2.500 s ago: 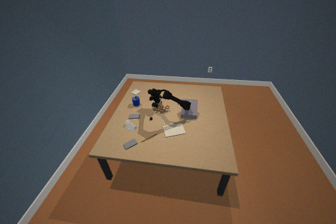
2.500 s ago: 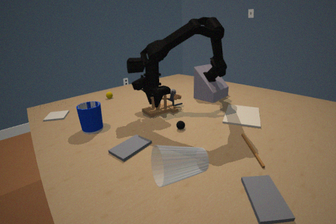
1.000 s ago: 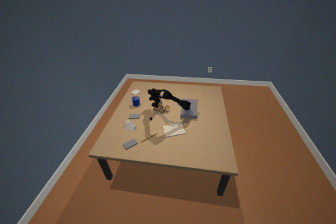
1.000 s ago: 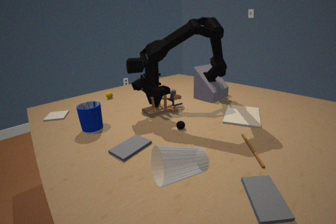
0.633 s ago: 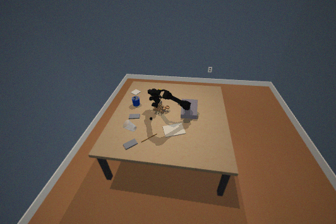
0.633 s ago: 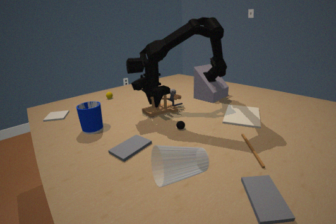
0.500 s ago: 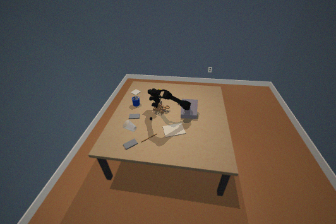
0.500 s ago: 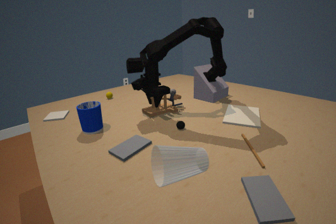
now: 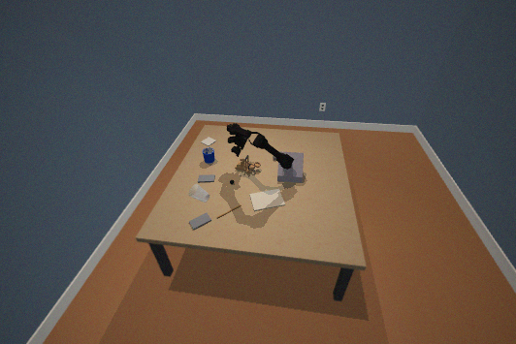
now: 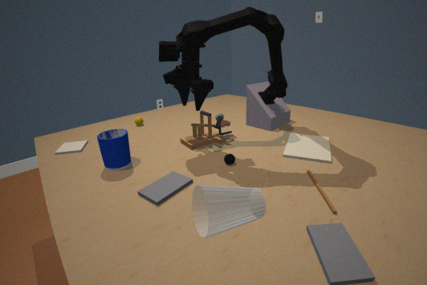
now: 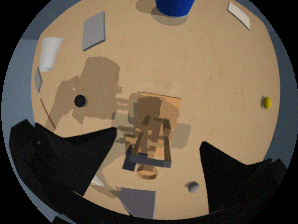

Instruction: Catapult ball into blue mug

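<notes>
My gripper tip is 10 mm short of the black ball, 200 mm to the right of it and 120 mm above it. From my gripper tip the other things lie so: yellow ball (60 mm ahead, 360 mm to the right, 110 mm below); then blue mug (270 mm ahead, 20 mm to the right, 100 mm below); then wooden catapult (80 mm behind, 30 mm to the left, 80 mm below).
</notes>
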